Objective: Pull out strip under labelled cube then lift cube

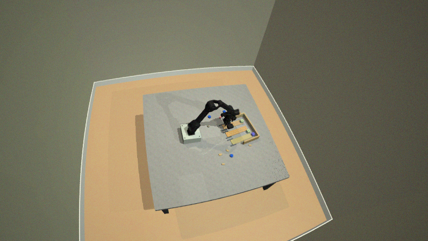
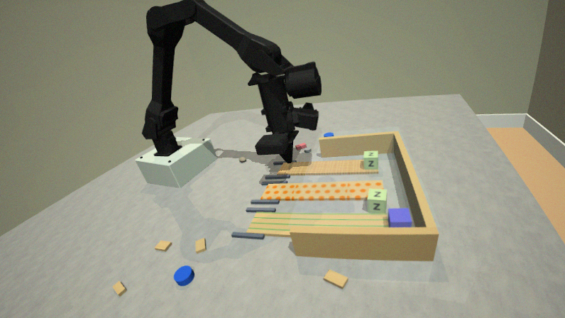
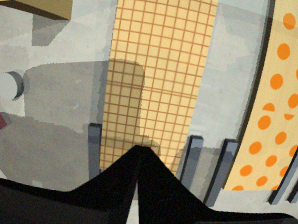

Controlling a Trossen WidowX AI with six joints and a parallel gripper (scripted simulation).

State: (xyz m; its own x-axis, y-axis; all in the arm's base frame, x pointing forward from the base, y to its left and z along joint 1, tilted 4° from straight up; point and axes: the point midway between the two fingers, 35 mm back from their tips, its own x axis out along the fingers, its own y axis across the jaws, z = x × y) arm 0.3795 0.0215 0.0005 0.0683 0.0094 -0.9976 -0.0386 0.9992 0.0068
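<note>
Now: the tan grid-patterned strip 9 cm ahead of my gripper tip and 2 cm below it. Round my gripper tip: pink piece: 12 cm to the left, 2 cm below, 1 cm behind; pebble: 17 cm behind, 5 cm to the left, 1 cm below.
</note>
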